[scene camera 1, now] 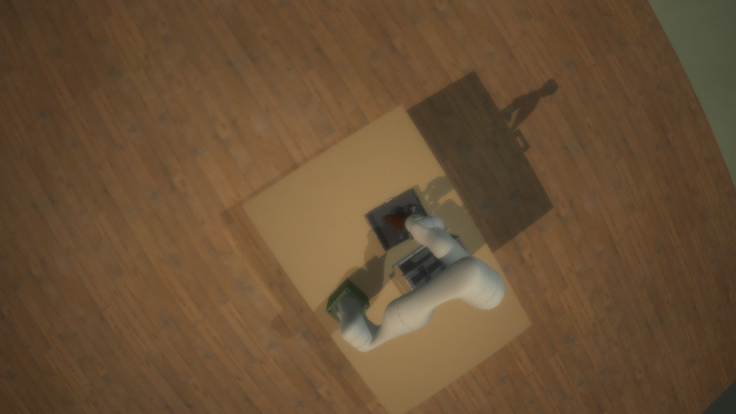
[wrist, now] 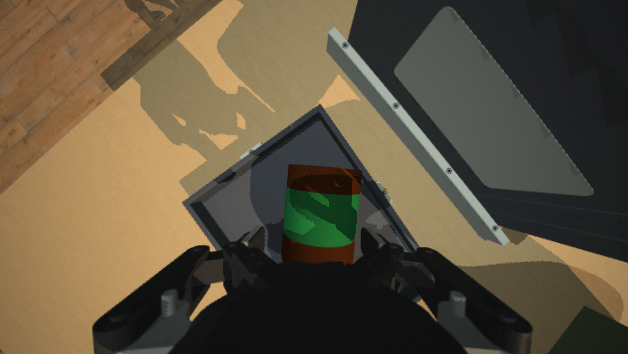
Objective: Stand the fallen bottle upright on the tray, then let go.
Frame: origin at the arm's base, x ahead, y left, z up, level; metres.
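Seen in the pictures: gripper, fingertip midpoint: (wrist: 313, 237); arm's base, link origin: (scene camera 1: 347, 307).
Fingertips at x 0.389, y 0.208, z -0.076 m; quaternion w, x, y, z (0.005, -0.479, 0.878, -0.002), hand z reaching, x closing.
Pixels of each thing's top centre, then the offset from my fingertips to it. "spot": a spot on its surface instead.
- brown bottle, top centre: (wrist: 319, 260) (scene camera 1: 403, 221) dx -0.015, dy +0.003, dz +0.012 m
- dark box with compartments, top centre: (scene camera 1: 444, 273) dx +0.032, dy -0.251, dz +0.108 m
- pale bar, surface spot: (wrist: 395, 105) spot: dx +0.064, dy -0.146, dz -0.037 m
The brown bottle (scene camera 1: 395, 219) (wrist: 321, 217) with a green label lies on its side on the dark grey tray (scene camera 1: 404, 197) (wrist: 300, 135). Its flat base is toward the top of the wrist view. In the scene view its narrower end points left. My gripper (scene camera 1: 409, 220) (wrist: 313, 237) is open over the tray, with one finger on each side of the bottle body. Nothing is gripped. The bottle's neck is hidden behind the gripper in the wrist view, and the arm covers the base end in the scene view.
A dark box with compartments (scene camera 1: 423, 264) stands close beside the tray, partly under the arm. In the wrist view its side shows a pale bar (wrist: 395, 105). The green arm mount (scene camera 1: 347, 288) (wrist: 595, 332) is at the table edge.
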